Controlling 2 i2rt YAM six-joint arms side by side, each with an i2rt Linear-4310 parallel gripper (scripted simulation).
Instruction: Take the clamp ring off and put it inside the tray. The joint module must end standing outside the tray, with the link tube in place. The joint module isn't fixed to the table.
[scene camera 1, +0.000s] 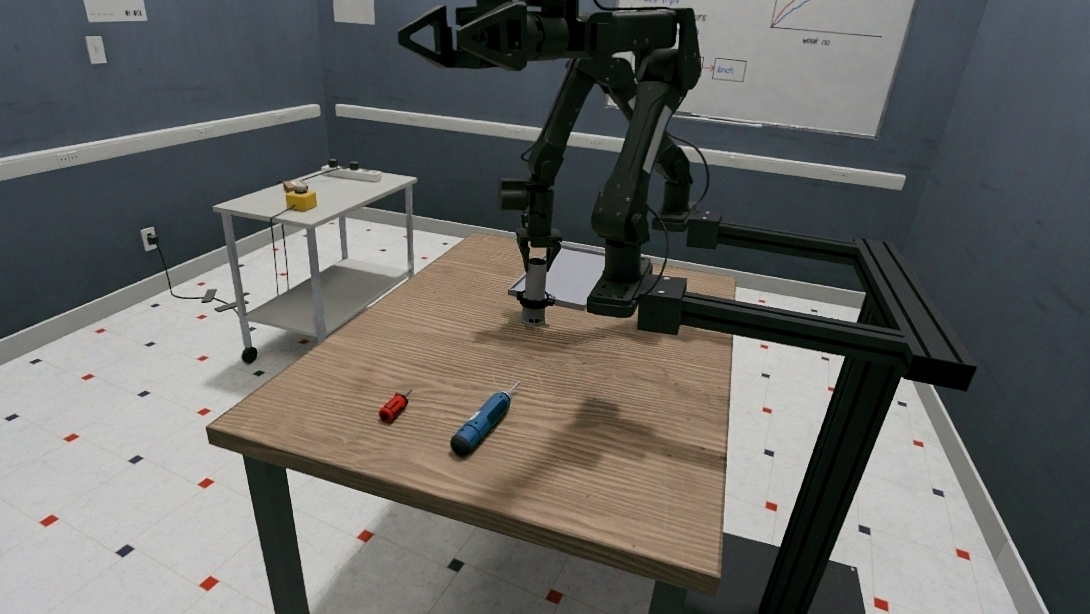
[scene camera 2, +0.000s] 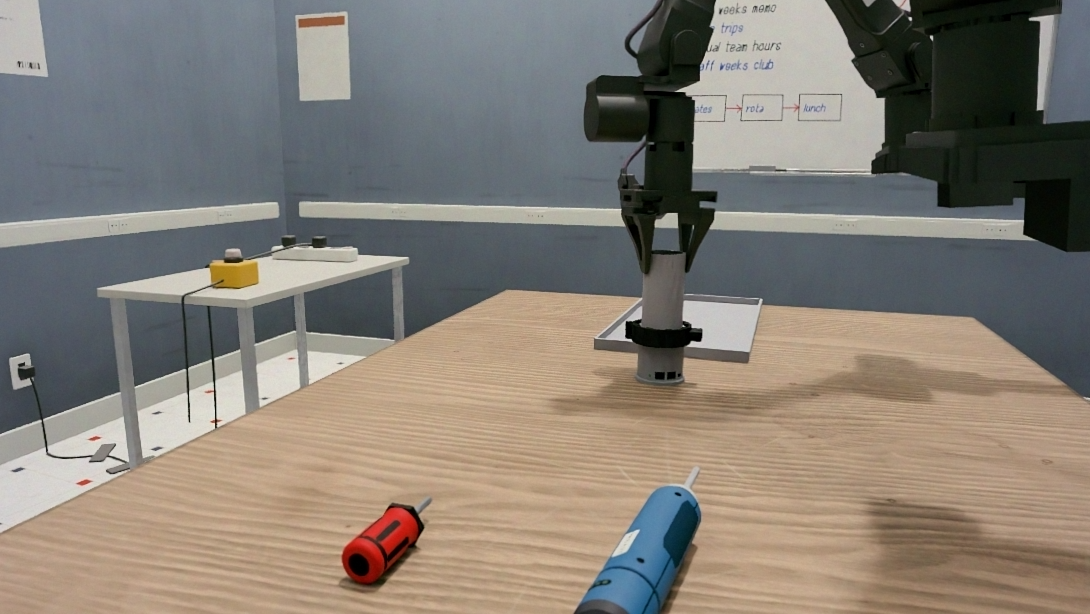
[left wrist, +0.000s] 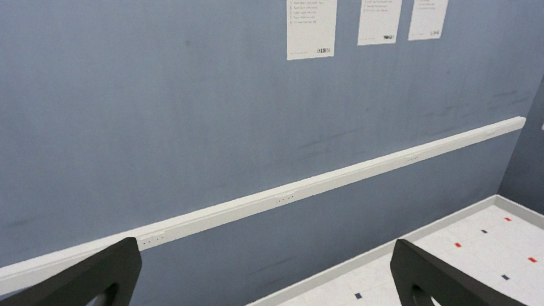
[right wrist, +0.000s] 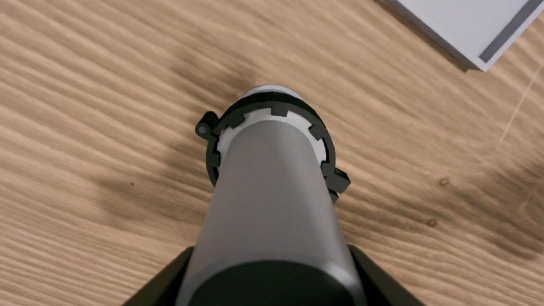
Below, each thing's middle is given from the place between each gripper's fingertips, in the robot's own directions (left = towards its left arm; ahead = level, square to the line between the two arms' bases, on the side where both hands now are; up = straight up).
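The grey link tube (scene camera 2: 663, 287) is 3 cm below my right hand and 1 cm to the right of it. Counted from that same right hand, the dark clamp ring (scene camera 2: 668, 338) is 8 cm below, while the grey joint module (scene camera 2: 655, 366) is 11 cm below and 1 cm to the right. The grey tray (scene camera 2: 727, 322) is 33 cm to the right of my right hand, 14 cm below it and 2 cm ahead of it.
My left hand (scene camera 1: 426, 37) is 650 mm above the red screwdriver (scene camera 2: 373, 551), 190 mm to the left of it and 200 mm short of it. Measured from my left hand, the grey link tube is 670 mm to the right, 130 mm ahead and 560 mm below; the dark clamp ring is 670 mm to the right, 130 mm ahead and 610 mm below; and the grey joint module is 670 mm to the right, 130 mm ahead and 640 mm below.
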